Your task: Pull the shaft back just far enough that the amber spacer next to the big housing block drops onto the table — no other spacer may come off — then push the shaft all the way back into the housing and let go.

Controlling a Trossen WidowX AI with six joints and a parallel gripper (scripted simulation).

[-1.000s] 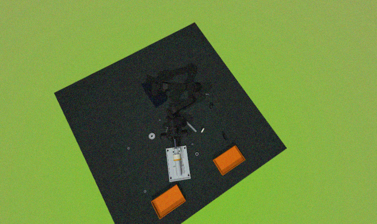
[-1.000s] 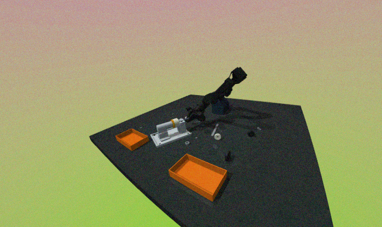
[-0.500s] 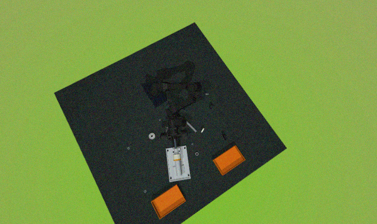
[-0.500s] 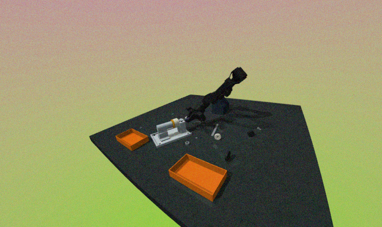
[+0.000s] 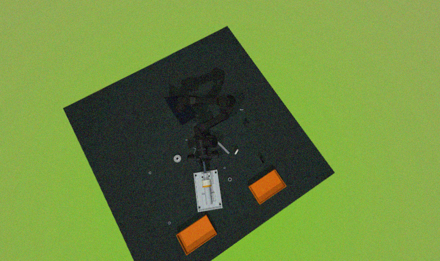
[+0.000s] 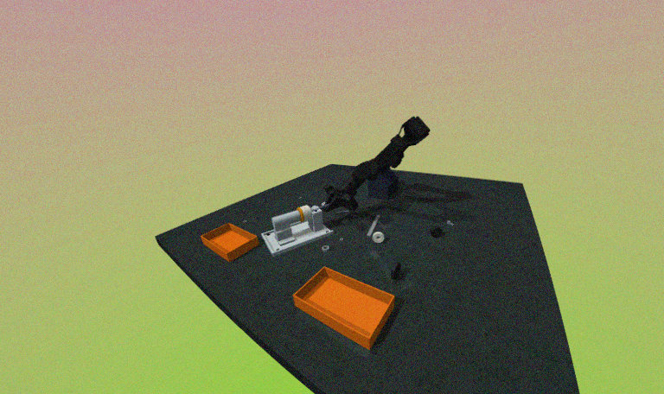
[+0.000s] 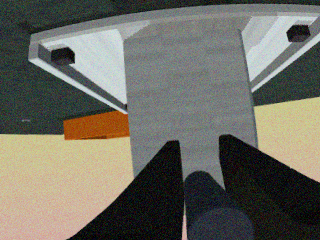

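The dark shaft lies 30 mm ahead of my gripper tip, 20 mm above it and 10 mm to the right of it. Round my gripper tip: amber spacer (90 mm ahead, 30 mm to the right, 20 mm above); then baseplate (120 mm ahead, 50 mm to the right, 10 mm below); then grey bar (160 mm to the left, 90 mm behind, 60 mm below).
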